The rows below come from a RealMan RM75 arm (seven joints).
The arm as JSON. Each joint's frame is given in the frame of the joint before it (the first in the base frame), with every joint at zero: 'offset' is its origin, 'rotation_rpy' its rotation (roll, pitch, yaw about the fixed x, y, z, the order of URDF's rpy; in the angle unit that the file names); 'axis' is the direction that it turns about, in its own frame. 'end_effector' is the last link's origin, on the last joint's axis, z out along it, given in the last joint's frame.
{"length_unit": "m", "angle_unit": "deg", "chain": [
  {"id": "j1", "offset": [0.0, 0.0, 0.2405], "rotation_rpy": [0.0, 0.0, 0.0], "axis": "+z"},
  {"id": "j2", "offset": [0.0, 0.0, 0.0], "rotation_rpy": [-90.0, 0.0, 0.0], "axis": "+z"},
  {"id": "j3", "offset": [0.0, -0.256, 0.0], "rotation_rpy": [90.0, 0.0, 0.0], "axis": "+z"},
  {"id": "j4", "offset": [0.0, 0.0, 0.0], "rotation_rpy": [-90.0, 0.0, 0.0], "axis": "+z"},
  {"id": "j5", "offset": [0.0, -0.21, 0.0], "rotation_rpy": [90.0, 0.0, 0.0], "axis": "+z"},
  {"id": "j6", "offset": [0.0, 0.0, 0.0], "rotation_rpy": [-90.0, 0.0, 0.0], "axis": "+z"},
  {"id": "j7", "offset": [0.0, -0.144, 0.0], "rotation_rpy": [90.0, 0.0, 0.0], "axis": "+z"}
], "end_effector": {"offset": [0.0, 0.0, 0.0], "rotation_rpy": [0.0, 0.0, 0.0]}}
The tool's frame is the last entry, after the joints.
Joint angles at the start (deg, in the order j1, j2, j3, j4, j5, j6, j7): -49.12, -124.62, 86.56, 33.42, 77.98, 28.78, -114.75
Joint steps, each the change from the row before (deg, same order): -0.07, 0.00, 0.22, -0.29, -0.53, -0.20, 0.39; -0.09, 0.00, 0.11, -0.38, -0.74, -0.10, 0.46; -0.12, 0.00, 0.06, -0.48, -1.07, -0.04, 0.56; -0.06, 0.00, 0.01, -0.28, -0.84, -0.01, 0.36; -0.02, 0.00, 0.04, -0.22, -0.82, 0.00, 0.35; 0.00, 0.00, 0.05, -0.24, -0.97, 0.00, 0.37; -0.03, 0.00, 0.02, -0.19, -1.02, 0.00, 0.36; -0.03, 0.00, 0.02, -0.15, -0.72, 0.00, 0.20; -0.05, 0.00, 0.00, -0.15, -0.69, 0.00, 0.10; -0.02, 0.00, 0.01, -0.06, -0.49, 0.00, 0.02; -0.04, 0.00, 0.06, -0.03, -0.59, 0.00, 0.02; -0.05, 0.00, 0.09, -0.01, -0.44, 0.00, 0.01; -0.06, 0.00, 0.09, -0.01, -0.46, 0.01, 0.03; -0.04, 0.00, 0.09, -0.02, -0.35, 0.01, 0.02
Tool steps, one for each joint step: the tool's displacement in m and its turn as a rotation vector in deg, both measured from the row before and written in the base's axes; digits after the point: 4 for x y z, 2 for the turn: -0.0007, -0.0001, -0.0007, 0.04, 0.08, 0.10; -0.0007, 0.0000, -0.0006, 0.01, -0.12, 0.20; -0.0007, 0.0001, -0.0005, 0.00, -0.36, 0.33; -0.0003, 0.0001, -0.0001, 0.03, -0.40, 0.29; -0.0003, 0.0000, 0.0000, 0.03, -0.39, 0.26; -0.0004, 0.0000, 0.0000, 0.03, -0.50, 0.34; 0.0001, 0.0002, 0.0002, 0.07, -0.59, 0.32; 0.0001, 0.0002, 0.0001, 0.03, -0.44, 0.27; 0.0002, 0.0002, 0.0002, 0.02, -0.49, 0.32; 0.0003, 0.0002, 0.0002, 0.01, -0.39, 0.24; 0.0007, 0.0002, 0.0002, 0.01, -0.46, 0.21; 0.0007, 0.0001, 0.0000, -0.02, -0.32, 0.11; 0.0009, 0.0001, 0.0000, -0.02, -0.33, 0.08; 0.0006, 0.0000, -0.0001, -0.03, -0.23, 0.07
